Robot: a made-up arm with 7 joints. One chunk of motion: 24 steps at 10 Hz.
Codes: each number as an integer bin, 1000 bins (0 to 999) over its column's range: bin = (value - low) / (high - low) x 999, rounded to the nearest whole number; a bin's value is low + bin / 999 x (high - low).
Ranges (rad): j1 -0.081..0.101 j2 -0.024..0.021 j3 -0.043..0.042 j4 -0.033..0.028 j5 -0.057..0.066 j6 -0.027..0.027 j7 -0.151..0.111
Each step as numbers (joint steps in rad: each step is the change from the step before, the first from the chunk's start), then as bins.
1 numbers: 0.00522 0.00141 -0.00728 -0.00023 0.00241 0.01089 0.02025
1 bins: 473 564 420 537 483 701 653
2 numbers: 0.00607 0.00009 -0.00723 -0.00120 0.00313 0.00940 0.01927
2 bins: 478 535 420 521 488 673 649
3 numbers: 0.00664 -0.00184 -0.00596 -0.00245 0.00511 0.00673 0.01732
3 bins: 481 492 435 500 504 624 642
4 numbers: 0.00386 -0.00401 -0.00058 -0.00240 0.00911 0.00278 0.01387
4 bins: 466 444 499 501 537 551 629
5 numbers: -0.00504 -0.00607 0.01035 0.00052 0.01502 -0.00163 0.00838
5 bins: 417 398 627 549 585 469 608
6 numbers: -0.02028 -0.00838 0.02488 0.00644 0.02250 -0.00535 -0.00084
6 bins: 333 347 798 646 646 401 573
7 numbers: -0.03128 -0.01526 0.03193 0.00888 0.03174 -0.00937 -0.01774
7 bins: 273 194 881 686 721 326 508
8 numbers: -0.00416 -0.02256 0.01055 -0.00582 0.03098 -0.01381 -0.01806
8 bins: 422 32 629 445 715 244 507
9 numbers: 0.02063 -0.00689 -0.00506 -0.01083 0.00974 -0.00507 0.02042
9 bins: 558 380 446 363 542 406 654
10 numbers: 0.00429 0.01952 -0.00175 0.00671 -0.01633 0.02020 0.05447
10 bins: 468 966 485 650 330 873 783
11 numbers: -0.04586 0.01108 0.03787 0.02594 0.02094 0.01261 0.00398
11 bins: 193 779 950 965 633 733 591
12 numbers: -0.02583 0.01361 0.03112 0.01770 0.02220 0.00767 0.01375
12 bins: 303 835 871 830 643 641 628
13 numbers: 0.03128 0.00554 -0.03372 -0.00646 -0.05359 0.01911 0.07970
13 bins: 616 656 109 435 28 853 880
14 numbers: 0.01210 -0.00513 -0.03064 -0.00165 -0.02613 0.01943 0.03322
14 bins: 511 419 145 513 251 859 702
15 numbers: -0.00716 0.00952 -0.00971 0.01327 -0.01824 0.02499 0.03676
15 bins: 405 744 391 758 315 962 716
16 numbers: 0.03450 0.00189 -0.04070 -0.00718 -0.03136 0.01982 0.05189
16 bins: 634 575 27 423 208 866 774
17 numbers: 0.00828 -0.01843 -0.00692 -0.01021 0.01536 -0.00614 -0.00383
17 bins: 490 124 424 373 588 386 561
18 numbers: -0.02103 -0.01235 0.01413 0.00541 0.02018 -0.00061 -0.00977
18 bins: 329 259 671 629 627 488 539
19 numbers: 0.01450 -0.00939 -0.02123 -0.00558 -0.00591 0.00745 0.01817
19 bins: 524 324 256 449 415 637 645
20 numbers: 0.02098 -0.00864 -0.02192 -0.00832 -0.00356 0.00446 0.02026
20 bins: 560 341 248 404 434 582 653
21 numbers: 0.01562 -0.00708 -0.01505 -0.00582 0.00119 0.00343 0.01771
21 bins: 530 376 328 445 473 563 643
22 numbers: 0.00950 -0.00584 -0.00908 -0.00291 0.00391 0.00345 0.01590
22 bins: 497 403 399 493 495 563 636
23 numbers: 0.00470 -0.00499 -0.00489 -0.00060 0.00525 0.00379 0.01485
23 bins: 470 422 448 531 506 570 632
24 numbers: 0.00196 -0.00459 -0.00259 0.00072 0.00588 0.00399 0.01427
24 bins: 455 431 475 552 511 573 630
